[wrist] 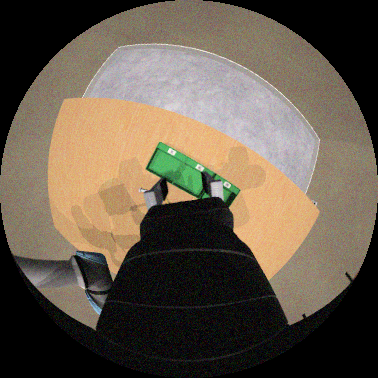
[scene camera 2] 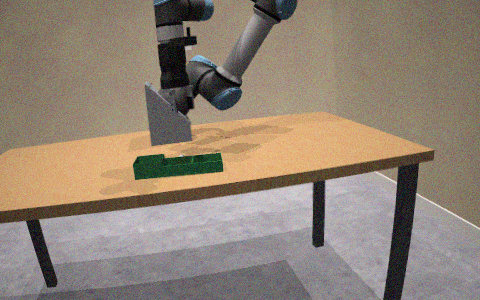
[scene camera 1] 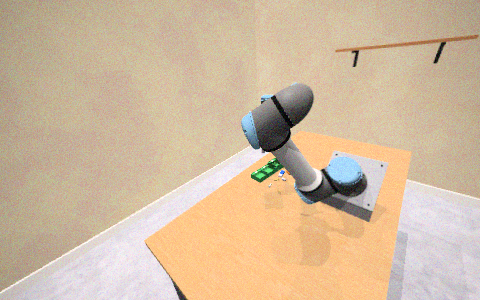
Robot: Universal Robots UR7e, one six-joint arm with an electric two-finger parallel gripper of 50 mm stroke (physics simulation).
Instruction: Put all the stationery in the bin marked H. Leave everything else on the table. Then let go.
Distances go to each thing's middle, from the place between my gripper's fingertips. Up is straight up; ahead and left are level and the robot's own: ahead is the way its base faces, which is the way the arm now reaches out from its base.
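So you can picture it, my hand is 150 mm above the green three-bin tray [scene camera 2: 149, 166], and it's also 10 mm past the tray and 30 mm to the left of it.
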